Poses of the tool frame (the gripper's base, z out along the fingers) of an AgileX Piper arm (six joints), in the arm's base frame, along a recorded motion.
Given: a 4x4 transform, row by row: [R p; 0 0 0 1], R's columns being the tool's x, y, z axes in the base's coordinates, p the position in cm. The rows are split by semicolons.
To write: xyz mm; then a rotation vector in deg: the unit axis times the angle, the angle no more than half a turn. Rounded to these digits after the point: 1 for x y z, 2 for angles.
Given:
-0.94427 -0.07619 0.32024 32.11; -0.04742 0.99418 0.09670 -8.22; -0.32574 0.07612 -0.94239 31.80; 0 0 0 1
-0.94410 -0.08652 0.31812 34.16; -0.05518 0.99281 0.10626 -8.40; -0.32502 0.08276 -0.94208 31.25; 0 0 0 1
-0.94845 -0.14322 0.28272 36.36; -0.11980 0.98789 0.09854 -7.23; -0.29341 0.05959 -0.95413 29.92; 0 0 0 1
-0.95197 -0.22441 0.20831 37.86; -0.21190 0.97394 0.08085 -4.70; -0.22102 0.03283 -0.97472 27.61; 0 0 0 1
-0.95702 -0.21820 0.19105 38.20; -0.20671 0.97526 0.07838 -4.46; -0.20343 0.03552 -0.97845 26.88; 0 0 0 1
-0.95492 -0.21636 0.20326 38.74; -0.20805 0.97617 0.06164 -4.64; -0.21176 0.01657 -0.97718 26.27; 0 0 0 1
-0.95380 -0.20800 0.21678 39.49; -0.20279 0.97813 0.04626 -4.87; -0.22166 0.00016 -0.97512 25.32; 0 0 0 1
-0.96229 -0.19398 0.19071 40.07; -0.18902 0.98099 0.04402 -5.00; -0.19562 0.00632 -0.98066 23.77; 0 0 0 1
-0.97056 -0.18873 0.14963 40.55; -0.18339 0.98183 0.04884 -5.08; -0.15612 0.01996 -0.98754 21.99; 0 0 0 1
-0.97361 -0.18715 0.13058 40.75; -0.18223 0.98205 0.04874 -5.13; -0.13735 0.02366 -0.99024 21.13; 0 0 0 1
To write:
321.1 -82.2 318.0 -5.12 160.89 7.16
341.6 -84.0 312.5 -5.88 160.91 7.84
363.6 -72.3 299.2 -11.00 162.70 6.61
378.6 -47.0 276.1 -18.61 166.41 4.85
382.0 -44.6 268.8 -18.20 167.50 4.88
387.4 -46.4 262.7 -18.13 166.93 3.34
394.9 -48.7 253.2 -17.49 166.34 1.98
400.7 -50.0 237.7 -16.40 168.00 2.16
405.5 -50.8 219.9 -16.09 170.38 2.98
407.5 -51.3 211.3 -16.05 171.49 3.15

